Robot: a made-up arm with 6 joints.
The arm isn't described. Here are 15 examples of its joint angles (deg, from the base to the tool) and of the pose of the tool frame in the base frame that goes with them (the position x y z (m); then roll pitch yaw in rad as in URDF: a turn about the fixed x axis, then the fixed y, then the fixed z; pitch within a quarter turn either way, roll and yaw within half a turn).
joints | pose
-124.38 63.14 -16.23 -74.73 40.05 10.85 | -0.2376 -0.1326 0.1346 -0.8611 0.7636 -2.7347
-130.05 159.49 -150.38 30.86 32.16 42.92 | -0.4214 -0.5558 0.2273 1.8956 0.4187 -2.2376
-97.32 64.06 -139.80 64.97 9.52 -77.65 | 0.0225 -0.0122 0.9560 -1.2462 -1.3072 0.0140
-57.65 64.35 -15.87 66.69 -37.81 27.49 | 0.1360 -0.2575 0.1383 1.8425 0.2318 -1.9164
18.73 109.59 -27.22 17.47 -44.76 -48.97 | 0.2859 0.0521 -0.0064 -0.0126 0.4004 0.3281
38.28 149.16 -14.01 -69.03 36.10 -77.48 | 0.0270 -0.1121 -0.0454 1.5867 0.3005 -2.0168
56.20 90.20 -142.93 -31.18 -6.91 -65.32 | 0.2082 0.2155 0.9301 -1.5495 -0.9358 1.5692
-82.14 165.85 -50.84 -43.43 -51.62 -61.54 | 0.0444 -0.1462 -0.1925 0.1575 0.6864 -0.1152
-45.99 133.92 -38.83 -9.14 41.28 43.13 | 0.0652 -0.0615 -0.0808 -1.4831 1.0724 2.8172
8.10 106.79 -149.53 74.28 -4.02 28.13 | 0.4319 0.0991 0.8552 2.8036 -0.7780 -0.3674
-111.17 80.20 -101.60 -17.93 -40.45 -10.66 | -0.1414 -0.3367 0.7572 -0.8102 -1.1693 -0.8129
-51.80 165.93 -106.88 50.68 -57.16 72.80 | 0.3148 -0.4677 -0.0281 2.3532 0.1164 -1.9074
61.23 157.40 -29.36 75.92 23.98 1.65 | -0.0742 0.0142 -0.0893 -1.3555 0.9907 -2.3351
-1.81 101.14 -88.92 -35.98 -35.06 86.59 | 0.5695 0.0385 0.4767 1.5746 -0.5883 0.1328
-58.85 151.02 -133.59 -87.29 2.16 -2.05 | 0.3486 -0.6298 0.2753 -0.8551 0.2634 -0.7738
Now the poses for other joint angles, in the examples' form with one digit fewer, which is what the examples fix.
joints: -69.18 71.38 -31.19 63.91 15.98 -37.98
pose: 0.173 -0.276 0.140 1.223 0.450 -1.016
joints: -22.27 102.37 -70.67 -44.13 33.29 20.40
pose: 0.435 -0.236 0.208 0.059 0.629 -0.686
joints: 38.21 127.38 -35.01 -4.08 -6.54 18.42
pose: 0.171 0.126 -0.095 0.876 1.125 0.648
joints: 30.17 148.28 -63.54 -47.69 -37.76 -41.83
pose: 0.345 0.213 -0.121 -0.067 0.627 1.537
